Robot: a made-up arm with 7 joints.
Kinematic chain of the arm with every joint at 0, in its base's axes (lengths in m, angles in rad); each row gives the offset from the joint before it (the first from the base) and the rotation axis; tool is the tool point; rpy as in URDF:
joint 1: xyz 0 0 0.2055 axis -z
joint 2: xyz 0 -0.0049 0.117 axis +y
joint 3: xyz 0 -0.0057 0.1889 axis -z
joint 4: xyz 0 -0.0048 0.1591 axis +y
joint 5: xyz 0 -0.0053 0.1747 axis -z
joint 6: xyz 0 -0.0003 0.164 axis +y
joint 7: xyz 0 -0.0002 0.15 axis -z
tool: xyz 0 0 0 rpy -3.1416 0 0
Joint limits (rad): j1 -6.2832..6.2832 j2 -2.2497..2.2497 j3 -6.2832..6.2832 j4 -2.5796..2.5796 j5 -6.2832..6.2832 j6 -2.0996..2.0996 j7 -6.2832..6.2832
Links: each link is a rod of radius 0.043 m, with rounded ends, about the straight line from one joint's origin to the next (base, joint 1, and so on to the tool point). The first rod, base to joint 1, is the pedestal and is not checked.
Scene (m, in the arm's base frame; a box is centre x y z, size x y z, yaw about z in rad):
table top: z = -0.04
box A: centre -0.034 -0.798 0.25 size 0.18 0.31 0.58 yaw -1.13
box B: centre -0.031 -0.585 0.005 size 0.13 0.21 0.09 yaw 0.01
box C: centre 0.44 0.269 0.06 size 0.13 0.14 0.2 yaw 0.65
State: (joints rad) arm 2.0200 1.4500 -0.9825 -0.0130 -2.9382 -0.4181 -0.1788
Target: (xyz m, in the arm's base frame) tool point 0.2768 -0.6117 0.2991
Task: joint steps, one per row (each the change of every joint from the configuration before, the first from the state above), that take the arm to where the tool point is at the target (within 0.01 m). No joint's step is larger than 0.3 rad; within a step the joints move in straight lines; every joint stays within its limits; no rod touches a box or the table.
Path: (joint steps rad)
1: 0.1163 -0.0336 0.1572 0.0526 0.0870 -0.1776 -0.2781
2: 0.1163 -0.0337 0.1572 0.0527 0.0871 -0.1776 -0.2780
3: -0.1732 -0.2418 0.0101 0.0914 0.1236 -0.0933 -0.0507
4: -0.1732 -0.2418 0.0101 0.0915 0.1236 -0.0934 -0.0506
5: -0.1732 -0.2419 0.0101 0.0914 0.1236 -0.0934 -0.0507
6: -0.1732 -0.2418 0.0100 0.0915 0.1236 -0.0933 -0.0507
7: 0.0455 0.2958 -0.1844 0.1296 -0.2512 0.0801 0.2530
8: 0.0455 0.2959 -0.1845 0.1297 -0.2512 0.0802 0.2529
9: 0.0455 0.2958 -0.1844 0.1297 -0.2511 0.0801 0.2529

